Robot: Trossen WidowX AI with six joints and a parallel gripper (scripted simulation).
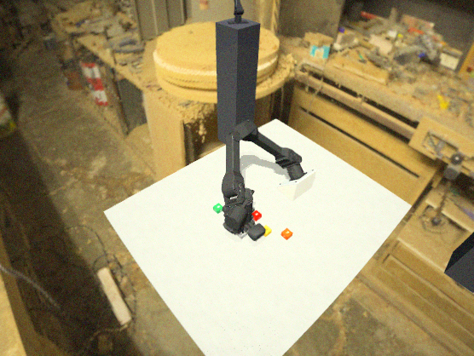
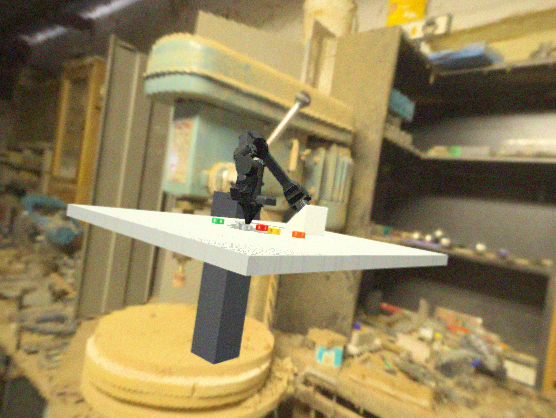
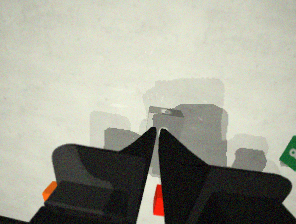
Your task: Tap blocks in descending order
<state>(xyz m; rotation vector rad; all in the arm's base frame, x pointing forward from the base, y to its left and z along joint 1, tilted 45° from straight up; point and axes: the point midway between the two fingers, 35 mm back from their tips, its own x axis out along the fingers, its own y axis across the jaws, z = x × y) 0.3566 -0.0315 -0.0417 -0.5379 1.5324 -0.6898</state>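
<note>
The grey block lies 10 mm to the right of my gripper tip and 10 mm below it. Also, from my gripper tip: yellow block (80 mm behind, 60 mm to the left, 10 mm below); then white block (110 mm to the right, 90 mm behind, 10 mm below); then red block (110 mm behind, 20 mm to the right, 10 mm below).
</note>
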